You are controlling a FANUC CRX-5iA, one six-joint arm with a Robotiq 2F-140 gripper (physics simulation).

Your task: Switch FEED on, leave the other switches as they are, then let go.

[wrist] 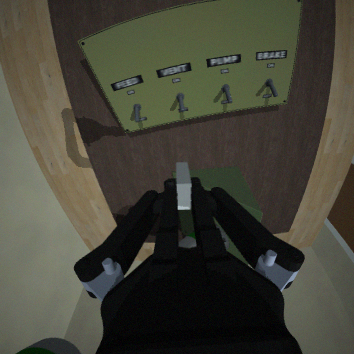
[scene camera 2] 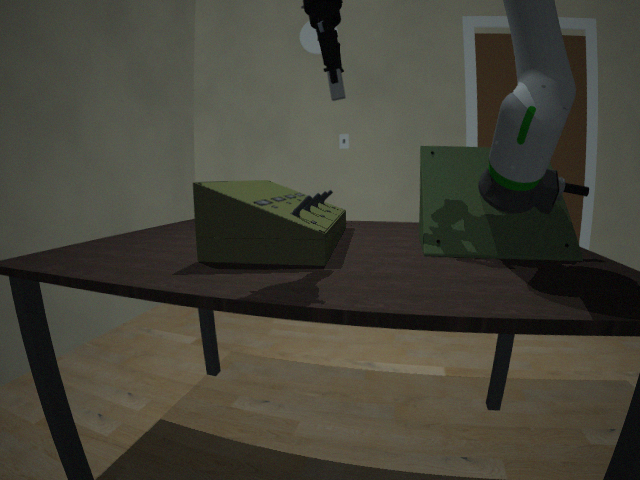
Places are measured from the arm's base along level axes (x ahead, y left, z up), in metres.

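Where they show: gripper, fingertip midpoint: (wrist: 181, 171) (scene camera 2: 338, 98); arm's base, origin of the base link: (scene camera 2: 508, 189).
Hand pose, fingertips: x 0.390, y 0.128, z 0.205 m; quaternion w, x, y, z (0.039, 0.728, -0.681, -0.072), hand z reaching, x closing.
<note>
Each offset is from my fingertips to the top centre of the thing. Level surfaces: height alone.
The olive switch box (scene camera 2: 258, 237) (wrist: 150, 55) stands on the table, its sloped panel carrying four dark levers. In the wrist view the FEED lever @[dx +0.035, dy +0.125, dz -0.219 m] (wrist: 138, 113) is at the far left, below its label @[dx +0.116, dy +0.144, dz -0.229 m] (wrist: 127, 83). The VENT lever @[dx +0.063, dy +0.008, dz -0.219 m] (wrist: 181, 102), PUMP lever @[dx +0.092, dy -0.109, dz -0.219 m] (wrist: 227, 94) and BRAKE lever @[dx +0.120, dy -0.225, dz -0.219 m] (wrist: 271, 88) follow to the right. All four levers stand at a similar tilt; their exact on or off positions are hard to read. My gripper (scene camera 2: 337, 91) (wrist: 181, 171) is shut and empty, its pads together. It hangs high above the box, apart from every lever.
A green sloped block (scene camera 2: 449, 180) (wrist: 220, 180) stands on the dark table @[dz -0.346 m] (scene camera 2: 382, 289) (wrist: 165, 150), to the right of the box in the scene view. The grey arm (scene camera 2: 537, 67) rises at this block. A door and a wall plate (scene camera 2: 343, 141) show behind.
</note>
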